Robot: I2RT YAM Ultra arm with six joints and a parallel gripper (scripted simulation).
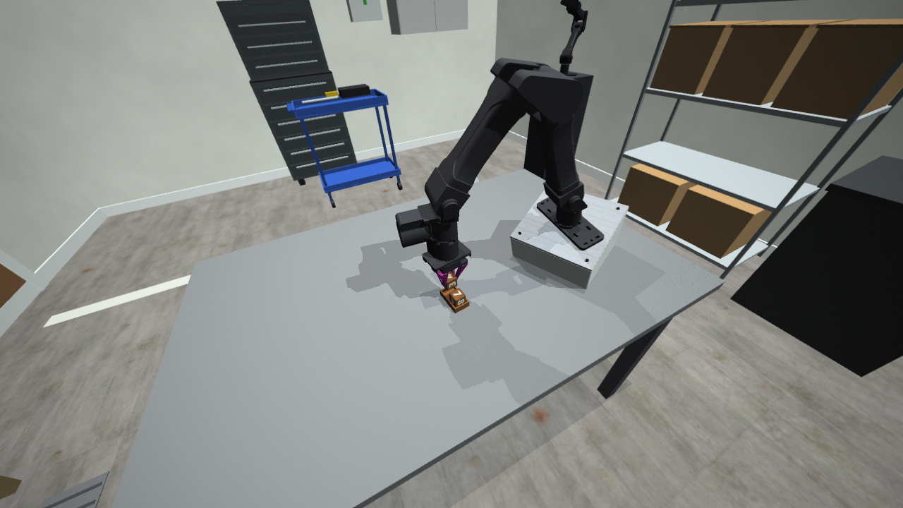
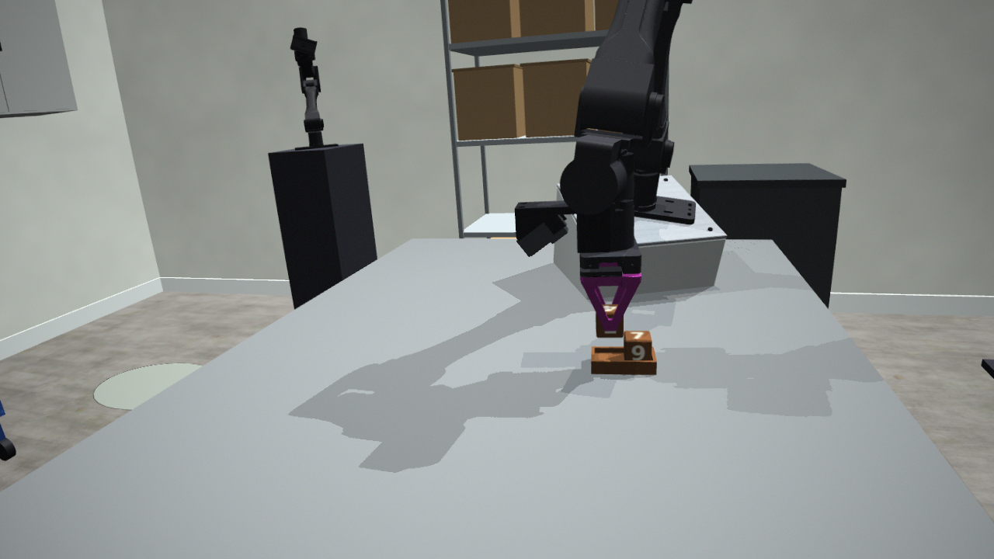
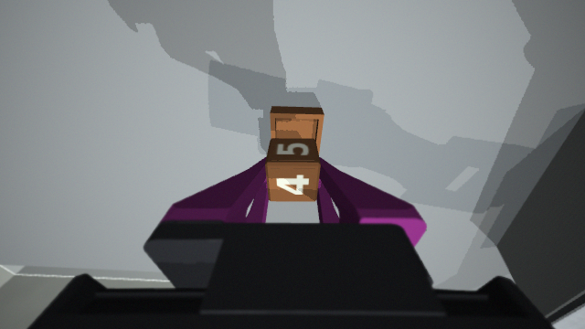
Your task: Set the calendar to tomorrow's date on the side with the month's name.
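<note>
The brown wooden tray lies 10 mm behind my hand, 20 mm to the left of it and 60 mm below it.
</note>
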